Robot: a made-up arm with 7 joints.
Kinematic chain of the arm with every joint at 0, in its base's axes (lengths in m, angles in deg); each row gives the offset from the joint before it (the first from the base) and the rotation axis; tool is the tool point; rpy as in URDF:
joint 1: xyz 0 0 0.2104 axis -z
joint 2: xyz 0 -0.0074 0.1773 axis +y
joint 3: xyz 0 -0.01 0.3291 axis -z
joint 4: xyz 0 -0.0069 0.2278 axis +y
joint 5: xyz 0 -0.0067 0.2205 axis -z
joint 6: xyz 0 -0.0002 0.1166 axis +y
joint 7: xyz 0 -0.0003 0.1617 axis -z
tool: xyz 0 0 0 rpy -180 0 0
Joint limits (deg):
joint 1: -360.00..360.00
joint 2: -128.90..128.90
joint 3: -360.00..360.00
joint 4: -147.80..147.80
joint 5: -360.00..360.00
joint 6: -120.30..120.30
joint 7: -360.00..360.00
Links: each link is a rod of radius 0.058 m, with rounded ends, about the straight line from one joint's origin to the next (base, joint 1, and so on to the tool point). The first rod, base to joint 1, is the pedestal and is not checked.
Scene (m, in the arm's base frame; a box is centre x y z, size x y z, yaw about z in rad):
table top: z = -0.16
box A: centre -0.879 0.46 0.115 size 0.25 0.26 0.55 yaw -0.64
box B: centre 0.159 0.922 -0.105 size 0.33 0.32 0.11 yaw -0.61
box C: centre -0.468 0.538 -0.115 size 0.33 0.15 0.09 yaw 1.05
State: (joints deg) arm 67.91 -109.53 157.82 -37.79 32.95 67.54 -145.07
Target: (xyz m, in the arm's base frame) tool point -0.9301 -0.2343 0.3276
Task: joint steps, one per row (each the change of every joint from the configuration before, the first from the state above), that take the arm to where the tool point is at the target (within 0.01 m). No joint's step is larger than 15 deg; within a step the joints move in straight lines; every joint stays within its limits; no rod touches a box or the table.
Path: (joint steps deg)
1: -14.30 5.22 -4.13 -10.57 -0.20 2.65 -0.50
2: -14.31 5.22 -4.12 -10.57 -0.19 2.66 -0.50
3: -14.30 5.22 -4.13 -10.57 -0.20 2.65 -0.50
4: -14.30 5.22 -4.12 -10.56 -0.20 2.66 -0.50
5: -9.75 -3.75 8.95 14.20 -3.91 -2.19 0.67
6: -9.75 -3.76 8.96 14.21 -3.91 -2.19 0.66
7: -9.75 -3.76 8.96 14.20 -3.91 -2.18 0.67

